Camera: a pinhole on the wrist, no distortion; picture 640 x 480 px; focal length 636.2 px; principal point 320.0 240.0 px. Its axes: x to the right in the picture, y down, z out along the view. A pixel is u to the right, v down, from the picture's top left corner.
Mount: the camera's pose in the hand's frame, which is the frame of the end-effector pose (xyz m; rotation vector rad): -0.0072 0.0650 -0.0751 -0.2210 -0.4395 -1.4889
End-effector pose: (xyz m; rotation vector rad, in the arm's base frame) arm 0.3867 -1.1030 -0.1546 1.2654 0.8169 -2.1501
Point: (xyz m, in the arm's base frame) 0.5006 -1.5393 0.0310
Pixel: 207 133
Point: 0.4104 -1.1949 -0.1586
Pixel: 526 395
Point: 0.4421 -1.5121 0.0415
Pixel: 290 144
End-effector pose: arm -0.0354 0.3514 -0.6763 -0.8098 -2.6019 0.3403
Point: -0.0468 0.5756 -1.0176
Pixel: 234 409
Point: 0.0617 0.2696 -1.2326
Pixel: 455 18
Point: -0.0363 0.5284 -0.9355
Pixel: 260 406
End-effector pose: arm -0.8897 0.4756 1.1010 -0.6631 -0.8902 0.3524
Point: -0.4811 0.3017 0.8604
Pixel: behind the camera
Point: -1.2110 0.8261 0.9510
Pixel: 178 230
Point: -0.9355 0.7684 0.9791
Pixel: outside the picture
